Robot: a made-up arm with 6 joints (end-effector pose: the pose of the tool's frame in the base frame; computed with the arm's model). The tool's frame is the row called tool. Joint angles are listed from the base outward.
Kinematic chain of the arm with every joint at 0, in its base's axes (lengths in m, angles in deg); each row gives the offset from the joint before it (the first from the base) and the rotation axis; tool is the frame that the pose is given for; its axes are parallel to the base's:
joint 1: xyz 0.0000 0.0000 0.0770 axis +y
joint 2: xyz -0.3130 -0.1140 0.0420 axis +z
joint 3: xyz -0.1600 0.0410 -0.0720 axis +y
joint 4: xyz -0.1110 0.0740 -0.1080 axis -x
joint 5: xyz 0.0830 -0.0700 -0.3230 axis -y
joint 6: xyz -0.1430 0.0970 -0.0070 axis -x
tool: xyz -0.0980 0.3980 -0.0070
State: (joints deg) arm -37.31 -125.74 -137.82 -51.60 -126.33 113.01
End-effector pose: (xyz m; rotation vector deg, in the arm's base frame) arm -0.2906 -0.1572 -0.1906 -87.38 81.14 -56.41
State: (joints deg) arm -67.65 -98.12 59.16 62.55 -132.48 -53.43
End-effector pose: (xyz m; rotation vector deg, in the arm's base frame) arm 0.4325 0.3049 -0.4559 79.11 145.71 -55.44
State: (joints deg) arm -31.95 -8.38 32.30 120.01 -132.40 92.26
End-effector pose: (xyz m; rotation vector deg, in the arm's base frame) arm -0.5195 0.1642 -0.3539 56.59 -154.32 29.62
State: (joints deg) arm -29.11 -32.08 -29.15 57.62 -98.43 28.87
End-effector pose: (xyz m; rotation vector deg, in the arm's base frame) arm 0.0216 0.1723 -0.5057 -10.91 66.20 -63.89
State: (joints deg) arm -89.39 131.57 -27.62 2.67 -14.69 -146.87
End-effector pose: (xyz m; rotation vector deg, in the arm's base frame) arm 0.2555 -0.1938 0.0855 10.08 76.76 69.49
